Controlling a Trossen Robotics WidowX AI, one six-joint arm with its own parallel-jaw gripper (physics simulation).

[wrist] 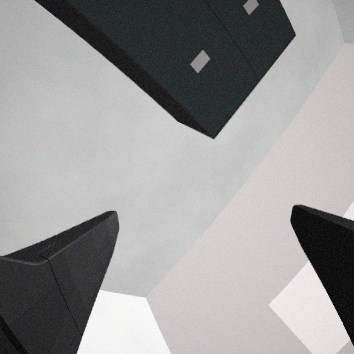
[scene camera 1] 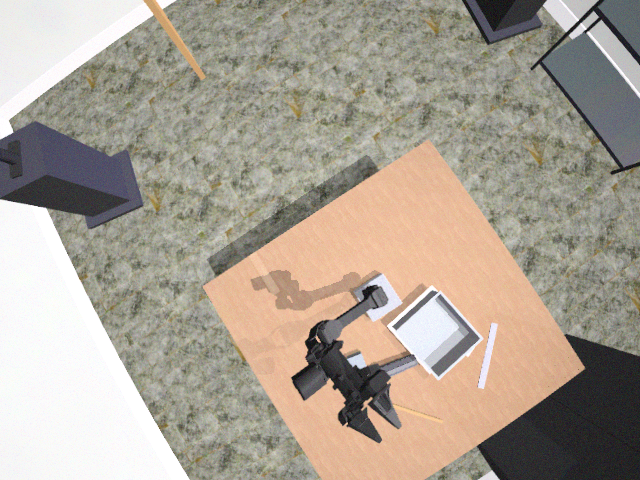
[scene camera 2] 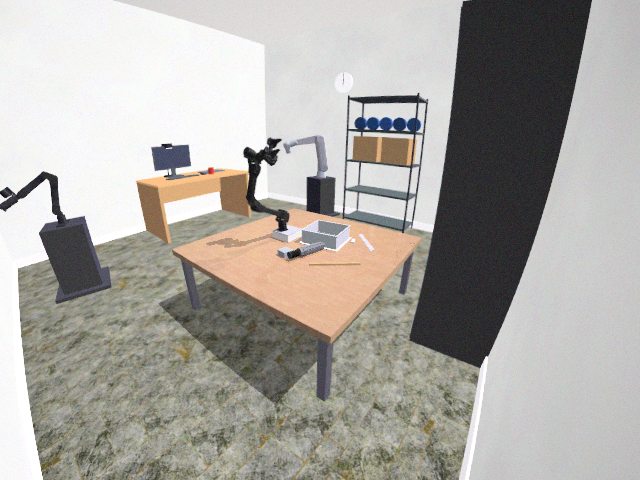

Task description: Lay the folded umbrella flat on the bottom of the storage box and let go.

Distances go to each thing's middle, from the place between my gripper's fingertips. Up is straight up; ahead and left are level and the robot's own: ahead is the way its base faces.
Now: the storage box [scene camera 1: 438,334] 620 mm below my hand, 320 mm to the left of it and 80 mm ahead of it.
